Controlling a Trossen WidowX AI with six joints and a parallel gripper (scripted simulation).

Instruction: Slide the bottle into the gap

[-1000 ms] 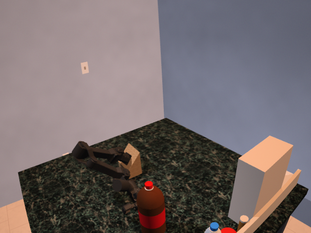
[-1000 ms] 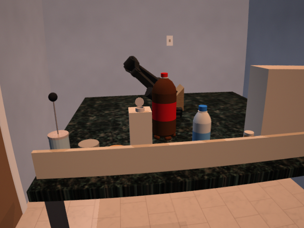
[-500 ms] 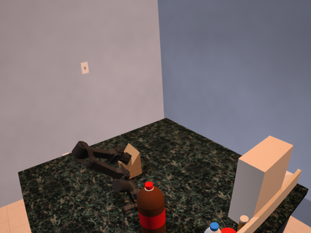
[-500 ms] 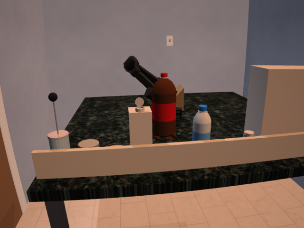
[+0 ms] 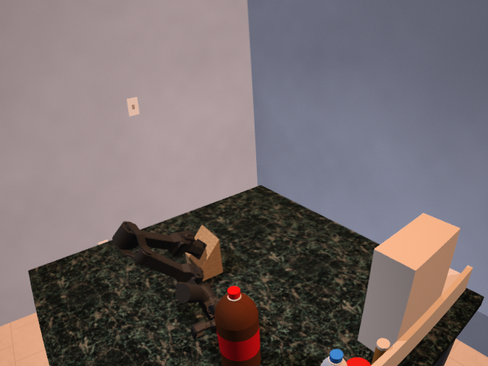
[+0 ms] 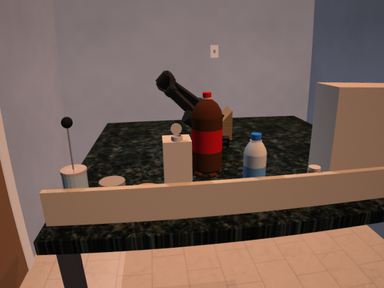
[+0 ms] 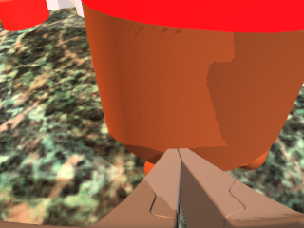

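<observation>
Right now my hand is 90 mm short of the cola bottle, 20 mm to the left of it and 100 mm below it. Round my hand: water bottle: 340 mm ahead, 60 mm to the left, 50 mm above; red lid: 340 mm ahead, 180 mm to the left, 30 mm below; rail: 380 mm ahead, 120 mm to the left.
</observation>
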